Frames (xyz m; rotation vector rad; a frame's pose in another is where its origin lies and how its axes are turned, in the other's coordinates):
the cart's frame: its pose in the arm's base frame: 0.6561 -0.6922 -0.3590 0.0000 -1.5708 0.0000
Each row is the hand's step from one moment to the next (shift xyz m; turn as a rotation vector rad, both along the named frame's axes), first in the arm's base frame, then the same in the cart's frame.
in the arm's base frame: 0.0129 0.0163 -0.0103 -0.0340 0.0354 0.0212
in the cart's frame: -0.0103 0.0163 -0.0129 0.0212 0.0354 0.0340
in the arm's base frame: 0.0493 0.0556 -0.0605 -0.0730 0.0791 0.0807
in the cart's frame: -0.0605 0.0556 -0.0493 0.0807 0.0791 0.0730
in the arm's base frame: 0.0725 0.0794 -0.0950 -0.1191 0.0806 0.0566
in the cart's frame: -0.0950 0.0794 -0.0725 0.0566 0.0806 0.1191
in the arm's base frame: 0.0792 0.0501 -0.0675 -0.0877 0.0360 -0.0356
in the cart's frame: -0.0675 0.0501 -0.0792 -0.0356 0.0360 0.0877
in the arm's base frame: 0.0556 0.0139 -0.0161 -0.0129 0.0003 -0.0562
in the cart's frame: -0.0161 0.0139 -0.0556 -0.0562 0.0003 0.0129
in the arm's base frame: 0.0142 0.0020 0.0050 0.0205 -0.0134 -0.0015
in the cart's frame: 0.0050 0.0020 -0.0142 -0.0015 -0.0134 -0.0205
